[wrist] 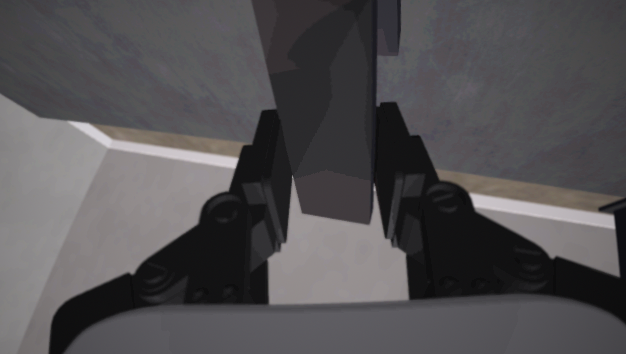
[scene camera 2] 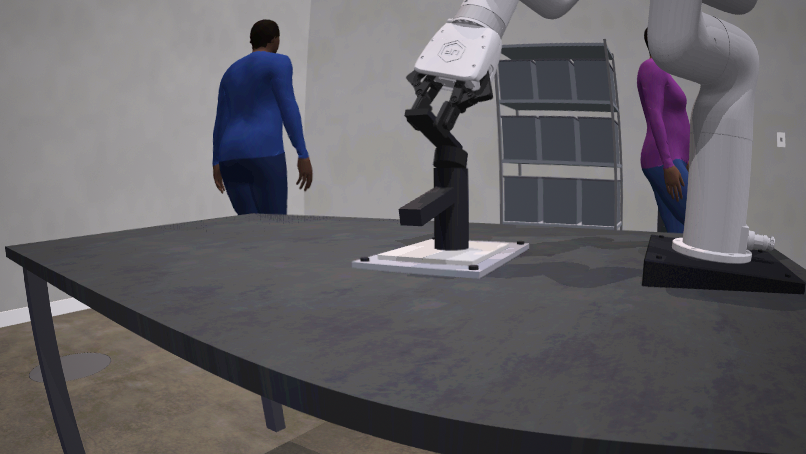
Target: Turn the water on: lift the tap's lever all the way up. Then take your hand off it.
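Observation:
The black tap stands upright on a white base plate, its square spout pointing left. Its dark lever slopes up and to the left from the cap on top of the tap, with its free end raised. My gripper is shut on the lever near its free end, one finger on each side. In the wrist view the lever's end reaches back between the fingers, towards the palm. The far part of the lever is cut off by that view's top edge.
The tap's plate lies on the dark table. The arm's black base is at the right. Behind the table are a grey shelf rack, a person in blue and a person in purple.

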